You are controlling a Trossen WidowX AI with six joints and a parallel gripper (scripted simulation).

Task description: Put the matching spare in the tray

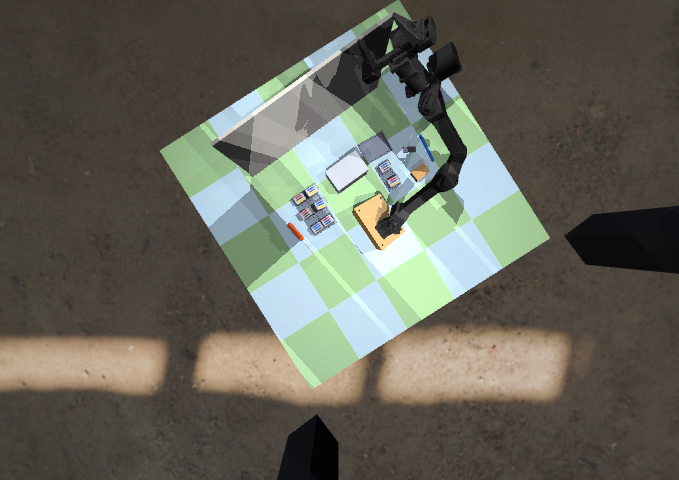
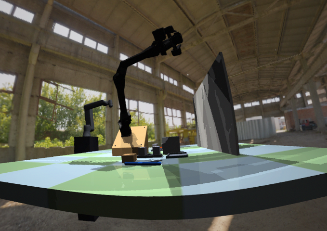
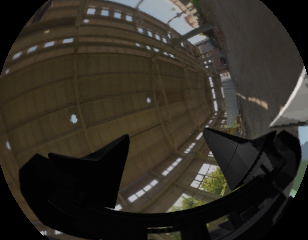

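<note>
The yellow-and-blue striped spare is 690 mm below my gripper tip, 310 mm to the left of it and 140 mm behind it. Also, from my gripper tip: tall grey panel: 510 mm below, 150 mm ahead, 120 mm to the left; dark flat tray: 730 mm below, 80 mm behind, 50 mm to the right; grey mounted unit: 690 mm below, 140 mm to the left, 100 mm behind.
</note>
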